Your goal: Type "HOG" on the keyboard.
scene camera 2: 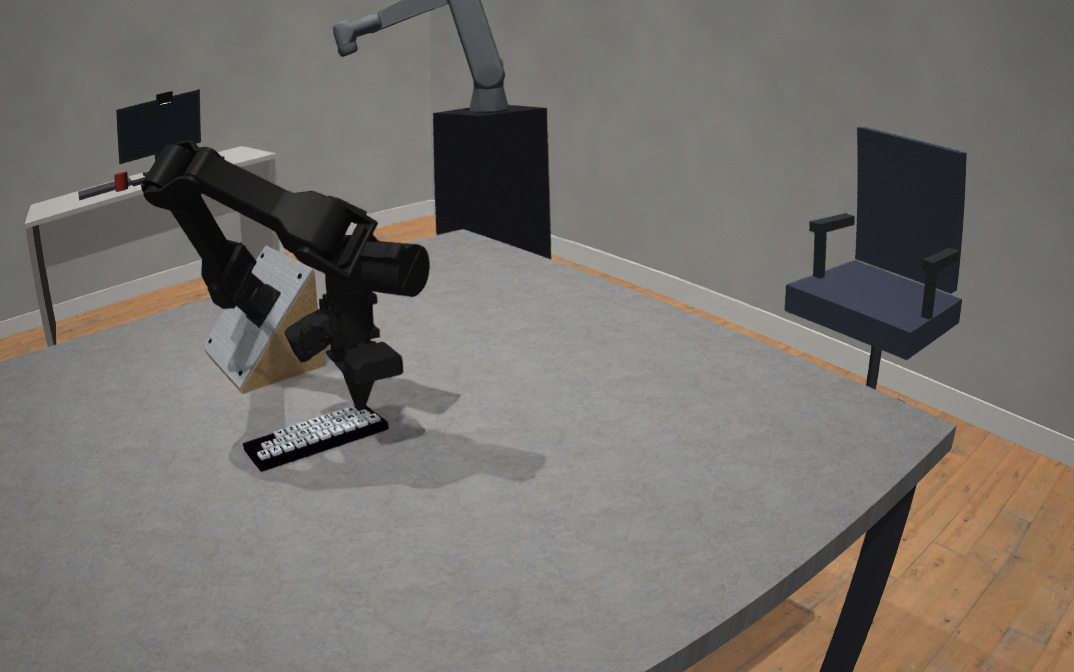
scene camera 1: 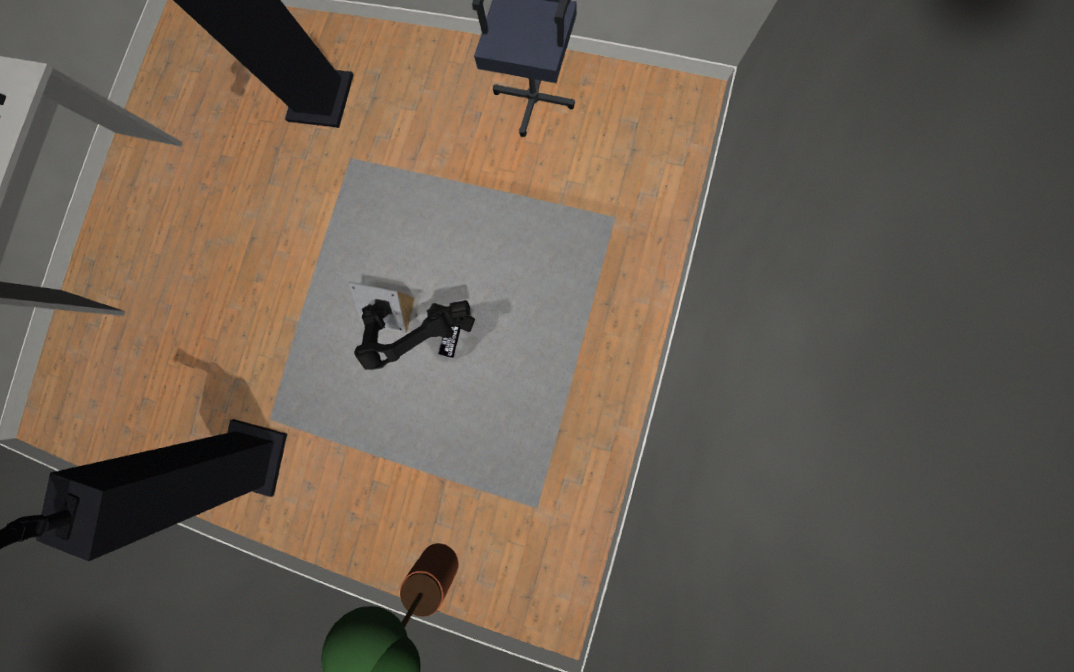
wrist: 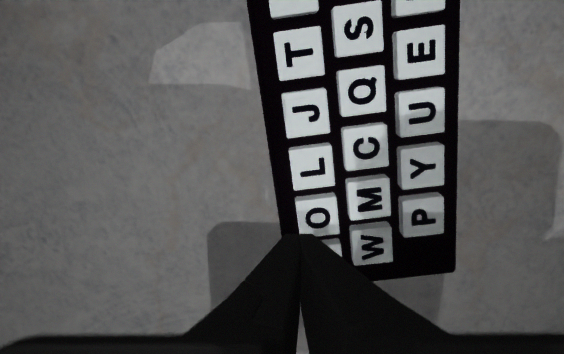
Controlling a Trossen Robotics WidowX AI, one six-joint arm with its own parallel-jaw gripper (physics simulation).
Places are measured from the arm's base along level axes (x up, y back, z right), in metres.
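Pixels of known places: gripper, between the fingertips: [scene camera 2: 360,408] [scene camera 1: 458,320] [wrist: 298,247]; arm's base, origin of its link: [scene camera 2: 263,305] [scene camera 1: 383,306].
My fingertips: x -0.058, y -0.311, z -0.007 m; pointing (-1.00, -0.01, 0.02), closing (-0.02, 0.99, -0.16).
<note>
Ahead of a thing's pixels: the offset from my fingertips to its top centre. Level surfaces: height alone.
A small black keyboard @(dy +0.029, dx -0.021, dz +0.064 m) [scene camera 1: 447,353] [scene camera 2: 273,462] [wrist: 442,257] with white letter keys lies on the grey table. My gripper [scene camera 2: 361,405] [wrist: 298,247] is shut and empty, pointing down close above the keyboard's far-right end in scene camera 2. In the wrist view its tips overlap the lower left corner of the O key @(dy +0.008, dx -0.021, dz -0.001 m) [wrist: 317,216] and a partly hidden key @(dy +0.007, dx -0.021, dz -0.020 m) [wrist: 334,246] below it. Contact cannot be told. The L key @(dy +0.008, dx -0.021, dz +0.018 m) [wrist: 311,167] is above O, and the W key @(dy +0.026, dx -0.021, dz -0.016 m) [wrist: 371,245] is to the right of the tips. The H and G keys do not show in the wrist view.
The arm's base is on a slanted metal plate [scene camera 1: 364,294] [scene camera 2: 225,342] on a wooden wedge, on the grey table @(dx -0.039 m) [scene camera 1: 475,237] [scene camera 2: 594,475] behind the keyboard. Off the table stand an office chair [scene camera 1: 526,43] [scene camera 2: 910,206] and a black pedestal [scene camera 2: 491,174] bearing another arm.
</note>
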